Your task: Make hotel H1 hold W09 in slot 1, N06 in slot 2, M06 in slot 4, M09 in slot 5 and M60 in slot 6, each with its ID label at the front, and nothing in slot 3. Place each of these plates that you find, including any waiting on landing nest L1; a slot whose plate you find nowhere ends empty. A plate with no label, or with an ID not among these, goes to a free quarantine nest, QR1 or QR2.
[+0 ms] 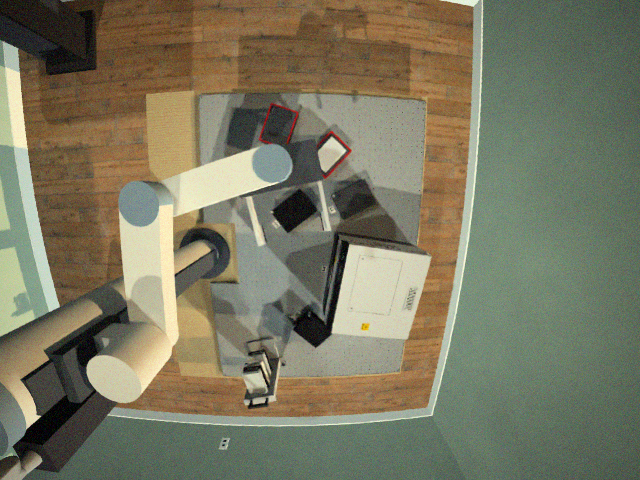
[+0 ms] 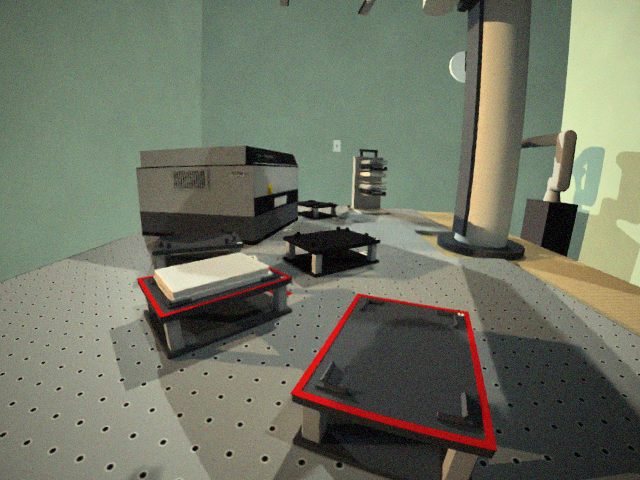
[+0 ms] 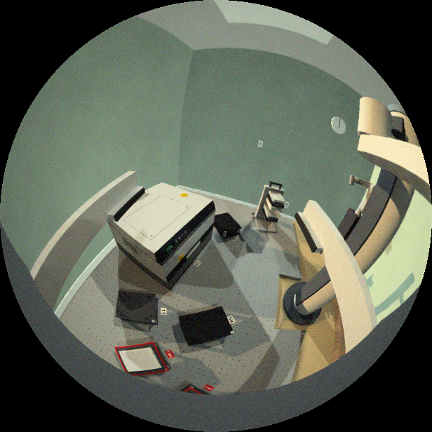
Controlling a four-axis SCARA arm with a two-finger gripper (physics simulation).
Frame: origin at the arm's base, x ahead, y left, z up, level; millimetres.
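Seen in the pictures: gripper, fingertip midpoint: (image 1: pixel 294 237) (image 2: pixel 324 5); arm's base, link origin: (image 1: pixel 205 253) (image 2: pixel 478 247).
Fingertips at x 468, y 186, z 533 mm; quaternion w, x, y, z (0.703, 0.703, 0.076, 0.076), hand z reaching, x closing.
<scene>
Pixels of each thing's top centre, then the offset from my fingertips to it.
- white plate, top centre: (image 2: pixel 212 268) (image 1: pixel 328 154) dx +118, dy +264, dz -456 mm
- red-edged quarantine nest, top centre: (image 2: pixel 212 275) (image 1: pixel 328 154) dx +118, dy +264, dz -466 mm
- red-edged nest, top centre: (image 2: pixel 403 341) (image 1: pixel 278 125) dx -93, dy +380, dz -467 mm
- Landing nest L1, top centre: (image 2: pixel 198 234) (image 1: pixel 354 199) dx +235, dy +76, dz -461 mm
- big white device, top centre: (image 2: pixel 225 151) (image 1: pixel 381 296) dx +320, dy -291, dz -277 mm
My gripper (image 1: pixel 294 235) (image 2: pixel 325 4) (image 3: pixel 222 191) is open and empty, high above the bench. Hotel H1 (image 1: pixel 275 377) (image 2: pixel 359 180) (image 3: pixel 261 202) stands at the far end and holds several plates; their IDs and exact slots are unreadable. A white plate (image 1: pixel 331 152) (image 2: pixel 211 276) (image 3: pixel 141 360) lies on one red-edged quarantine nest (image 1: pixel 341 141) (image 2: pixel 227 297) (image 3: pixel 135 345); I cannot read its ID. The other red-edged nest (image 1: pixel 279 122) (image 2: pixel 413 356) is empty. Landing nest L1 (image 1: pixel 356 198) (image 2: pixel 199 242) (image 3: pixel 137 306) bears no visible plate.
A black nest (image 1: pixel 294 209) (image 2: pixel 330 240) (image 3: pixel 205 325) with no plate visible stands near the bench's middle. Another black nest (image 1: pixel 311 327) (image 2: pixel 316 206) (image 3: pixel 227 225) stands between the big white device (image 1: pixel 379 289) (image 2: pixel 217 191) (image 3: pixel 165 220) and the hotel. The arm's column (image 2: pixel 498 129) rises beside the bench.
</scene>
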